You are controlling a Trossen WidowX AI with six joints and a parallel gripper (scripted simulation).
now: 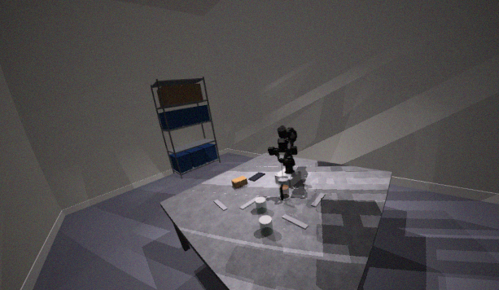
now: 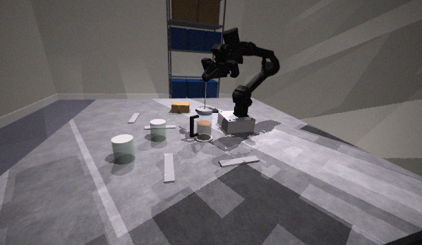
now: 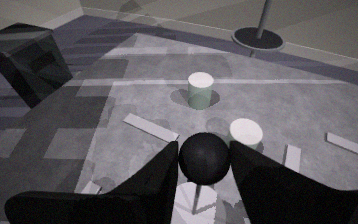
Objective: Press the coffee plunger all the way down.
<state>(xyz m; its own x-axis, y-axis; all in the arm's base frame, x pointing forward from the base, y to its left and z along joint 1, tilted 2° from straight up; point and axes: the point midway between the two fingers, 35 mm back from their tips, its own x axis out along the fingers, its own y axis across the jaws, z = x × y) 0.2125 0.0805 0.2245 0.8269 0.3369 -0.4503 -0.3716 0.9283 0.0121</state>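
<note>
The coffee press is 140 mm below my gripper tip and 10 mm ahead of it. The rest, counted from my gripper tip: orange block: 420 mm to the right, 250 mm below, 10 mm ahead.
</note>
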